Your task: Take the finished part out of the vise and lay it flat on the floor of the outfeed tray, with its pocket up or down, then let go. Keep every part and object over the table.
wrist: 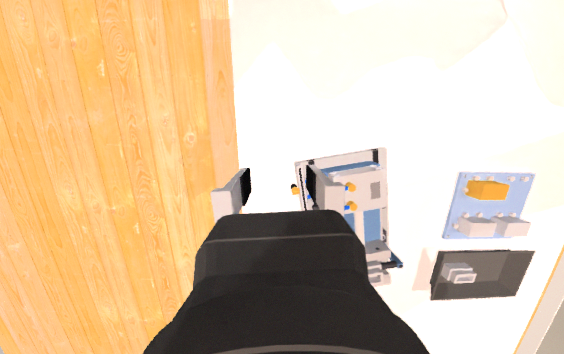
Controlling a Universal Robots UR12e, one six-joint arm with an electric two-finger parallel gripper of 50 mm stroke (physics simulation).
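Frame: origin at the arm's base, x left, y down, z back, level; metres.
Seen in the pictures: gripper, between the fingertips: (278, 178).
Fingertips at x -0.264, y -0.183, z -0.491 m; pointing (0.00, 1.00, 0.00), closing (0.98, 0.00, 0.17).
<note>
Pixels of each thing's top centre, then the offset from my fingertips to it. "spot": a spot on its surface instead.
- blue vise, centre of its top: (361, 242) dx +0.171, dy +0.129, dz -0.135 m
- dark outfeed tray, a spot on its surface: (520, 275) spot: dx +0.650, dy +0.189, dz -0.227 m
- light grey hollow piece, centre of its top: (465, 278) dx +0.486, dy +0.181, dz -0.241 m
- light blue plate, centre of its top: (489, 207) dx +0.519, dy +0.220, dz -0.067 m
- orange block, centre of its top: (495, 192) dx +0.468, dy +0.184, dz -0.022 m
- dark-blue handle, a spot on its surface: (396, 262) spot: dx +0.256, dy +0.136, dz -0.177 m
My gripper (278, 178) is open, with nothing between its fingers. It hangs high above the table, and its right finger overlaps the left part of the grey and blue vise (364, 180) in the view. The gripper body hides the vise's lower left part. Grey blocks show at the vise's lower end, but I cannot tell whether one of them is the finished part. The dark outfeed tray (520, 275) is at the lower right, with a light grey hollow piece (461, 274) inside at its left.
A light blue plate (487, 207) lies behind the tray, bearing an orange block (487, 190) and two grey blocks (477, 227) (513, 226) among small pegs. Orange and blue fittings stick up on the vise. A dark-blue handle (396, 262) juts from its lower right. Wood planking (125, 150) fills the left.
</note>
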